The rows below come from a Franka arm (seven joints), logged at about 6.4 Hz.
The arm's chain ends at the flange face. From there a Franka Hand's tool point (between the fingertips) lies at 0.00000 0.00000 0.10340 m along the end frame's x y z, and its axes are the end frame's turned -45 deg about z.
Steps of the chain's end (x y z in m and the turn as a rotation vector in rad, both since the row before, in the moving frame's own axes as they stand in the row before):
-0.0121 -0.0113 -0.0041 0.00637 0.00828 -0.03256
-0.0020 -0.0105 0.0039 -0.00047 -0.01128 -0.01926
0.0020 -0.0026 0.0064 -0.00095 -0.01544 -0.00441
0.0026 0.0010 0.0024 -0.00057 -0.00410 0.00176
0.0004 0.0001 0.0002 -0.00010 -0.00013 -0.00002
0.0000 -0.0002 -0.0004 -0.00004 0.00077 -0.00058
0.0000 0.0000 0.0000 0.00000 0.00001 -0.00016
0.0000 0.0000 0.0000 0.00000 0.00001 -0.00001
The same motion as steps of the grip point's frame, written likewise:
0.0005 -0.0164 -0.0041 -0.00135 0.01036 -0.03256
0.0051 -0.0096 0.0039 0.00764 -0.00831 -0.01926
0.0021 -0.0015 0.0064 0.01025 -0.01159 -0.00441
0.0008 0.0023 0.0024 0.00250 -0.00330 0.00176
0.0002 0.0004 0.0002 0.00002 -0.00016 -0.00002
0.0002 -0.0001 -0.0004 -0.00057 0.00052 -0.00058
0.0000 0.0000 0.0000 -0.00001 0.00001 -0.00016
0.0000 0.0000 0.0000 -0.00001 0.00001 -0.00001

